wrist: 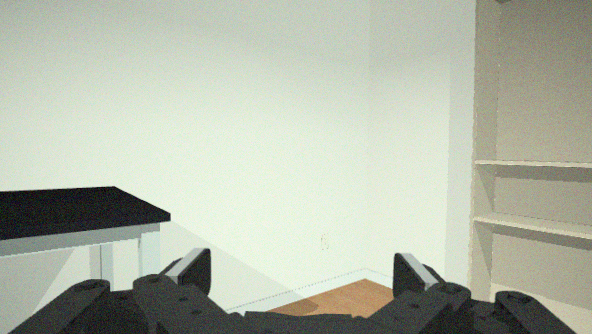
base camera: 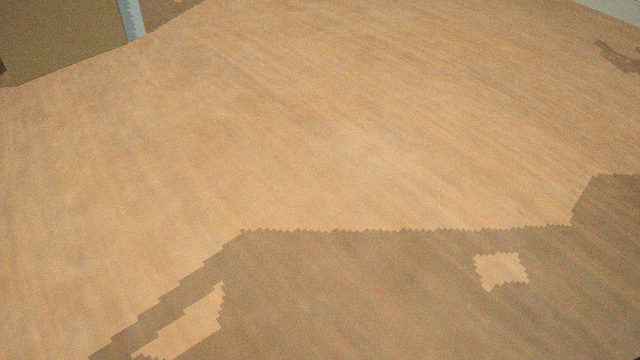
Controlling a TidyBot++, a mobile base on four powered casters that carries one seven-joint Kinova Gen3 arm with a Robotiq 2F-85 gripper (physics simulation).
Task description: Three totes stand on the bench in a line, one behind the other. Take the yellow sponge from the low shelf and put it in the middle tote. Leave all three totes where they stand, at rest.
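Places are measured from the arm's base along level axes (x ahead, y left, z up), in metres.
Where they show: gripper, between the fingertips: (wrist: 301, 270).
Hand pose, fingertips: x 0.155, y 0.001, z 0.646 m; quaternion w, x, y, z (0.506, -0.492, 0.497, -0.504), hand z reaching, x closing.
After its pixels a point has its place.
My gripper (wrist: 301, 270) @(x 0.155, y 0.001, z 0.646 m) is open, its two fingers wide apart at the bottom of the wrist view, with no object between them. It points toward a pale wall. A table with a black top (wrist: 75, 212) @(x 0.952, y 0.673, z 0.517 m) and pale legs shows at the left of the wrist view; whether it is the bench I cannot tell. A tall beige shelf unit (wrist: 485, 125) @(x 1.985, y -1.036, z 0.864 m) stands at the right edge of the wrist view, and no sponge shows on the parts of its boards in view. The yellow sponge and the three totes do not show in either view.
The wooden floor (base camera: 320, 165) @(x 0.476, y -0.020, z -0.397 m) (wrist: 350, 297) @(x 2.520, y -0.347, z -0.397 m) carries shadows at the bottom of the base camera view. A pale blue-grey post (base camera: 131, 20) @(x 0.961, y 0.453, z -0.346 m) stands at the upper left there, beside a shaded brownish area. A pale wall (wrist: 300, 125) @(x 2.466, y 0.044, z 0.889 m) fills the middle of the wrist view.
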